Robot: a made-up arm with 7 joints. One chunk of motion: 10 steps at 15 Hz.
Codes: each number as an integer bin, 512 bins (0 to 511) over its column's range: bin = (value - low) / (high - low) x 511, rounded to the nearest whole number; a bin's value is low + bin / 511 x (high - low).
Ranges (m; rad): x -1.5..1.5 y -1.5..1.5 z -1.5..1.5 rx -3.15..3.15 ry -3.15..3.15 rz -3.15..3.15
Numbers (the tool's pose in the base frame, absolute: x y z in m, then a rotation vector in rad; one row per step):
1: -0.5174 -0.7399 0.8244 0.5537 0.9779 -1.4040
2: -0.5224 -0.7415 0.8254 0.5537 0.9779 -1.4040
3: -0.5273 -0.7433 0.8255 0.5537 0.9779 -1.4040
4: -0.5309 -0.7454 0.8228 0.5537 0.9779 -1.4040
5: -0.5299 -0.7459 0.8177 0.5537 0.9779 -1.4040
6: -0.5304 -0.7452 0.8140 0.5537 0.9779 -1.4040
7: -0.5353 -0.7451 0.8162 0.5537 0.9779 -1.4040
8: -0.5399 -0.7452 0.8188 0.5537 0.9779 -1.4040
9: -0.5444 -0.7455 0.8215 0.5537 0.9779 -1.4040
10: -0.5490 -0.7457 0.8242 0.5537 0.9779 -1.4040
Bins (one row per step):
1: 167 129 396 300 335 142
2: 167 129 396 300 335 142
3: 166 129 396 300 335 142
4: 165 129 396 300 335 142
5: 165 128 395 300 335 142
6: 165 129 394 300 335 142
7: 164 129 395 300 335 142
8: 164 129 395 300 335 142
9: 163 129 395 300 335 142
10: 162 128 396 300 335 142

